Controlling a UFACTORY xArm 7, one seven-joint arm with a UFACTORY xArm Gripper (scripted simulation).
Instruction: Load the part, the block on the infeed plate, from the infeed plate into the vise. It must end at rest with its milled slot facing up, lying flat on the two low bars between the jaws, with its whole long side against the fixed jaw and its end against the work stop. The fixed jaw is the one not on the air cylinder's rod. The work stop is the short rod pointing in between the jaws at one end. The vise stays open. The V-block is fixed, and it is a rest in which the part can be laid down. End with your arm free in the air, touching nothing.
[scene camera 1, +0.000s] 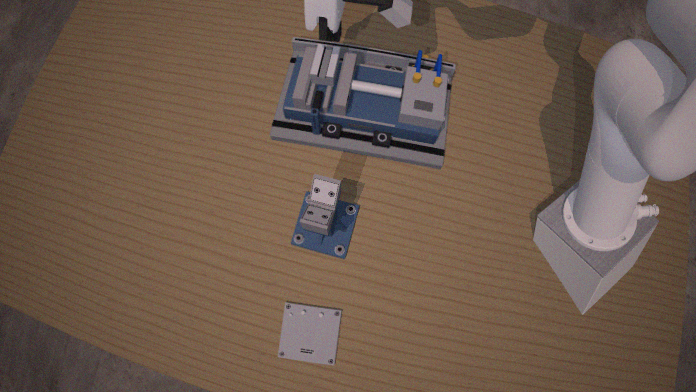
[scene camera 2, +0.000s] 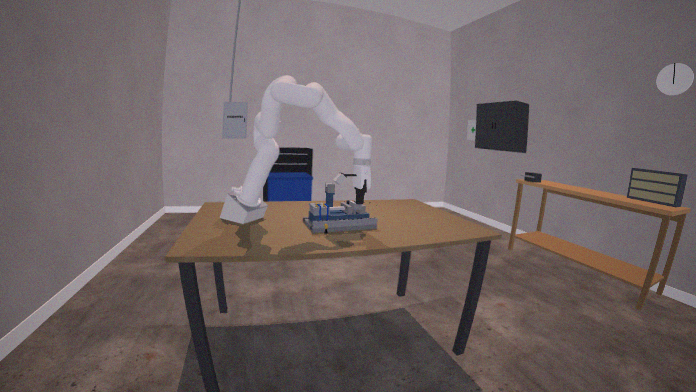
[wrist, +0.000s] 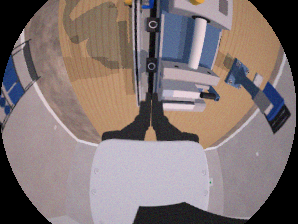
Observation:
In view: the gripper (scene camera 1: 331, 37), a part (scene camera 1: 325, 64) and a moving jaw (wrist: 182, 73).
The part shows as well in the wrist view (wrist: 175, 94). The gripper is seen too in the wrist view (wrist: 151, 99).

